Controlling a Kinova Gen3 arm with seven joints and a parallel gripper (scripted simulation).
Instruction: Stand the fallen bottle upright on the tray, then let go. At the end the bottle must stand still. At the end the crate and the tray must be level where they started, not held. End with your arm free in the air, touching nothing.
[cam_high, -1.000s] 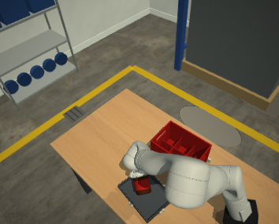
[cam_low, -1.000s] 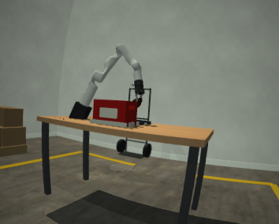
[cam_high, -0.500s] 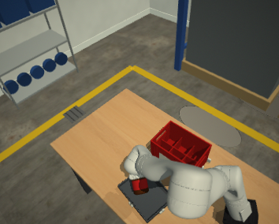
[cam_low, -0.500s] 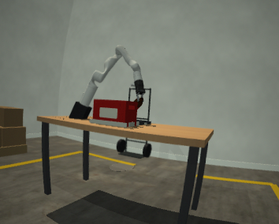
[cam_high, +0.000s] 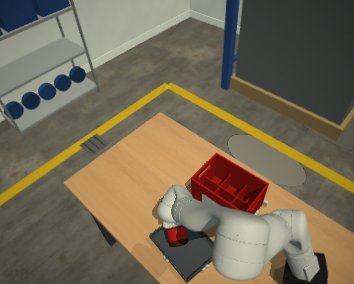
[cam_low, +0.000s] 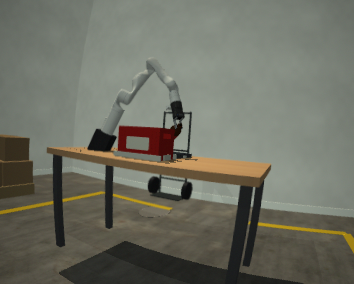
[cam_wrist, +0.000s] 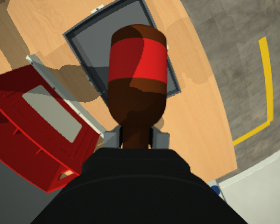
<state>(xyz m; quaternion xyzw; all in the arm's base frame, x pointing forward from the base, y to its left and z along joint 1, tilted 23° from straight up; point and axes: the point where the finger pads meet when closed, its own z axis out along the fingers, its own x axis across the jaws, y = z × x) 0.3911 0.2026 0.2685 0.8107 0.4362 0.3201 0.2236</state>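
Now: the bottle 40 mm behind my hand, 30 mm below it and 20 mm to the left of it. Also, from my hand: tray (190 mm below, 70 mm behind); red crate (280 mm to the right, 120 mm below, 20 mm behind).
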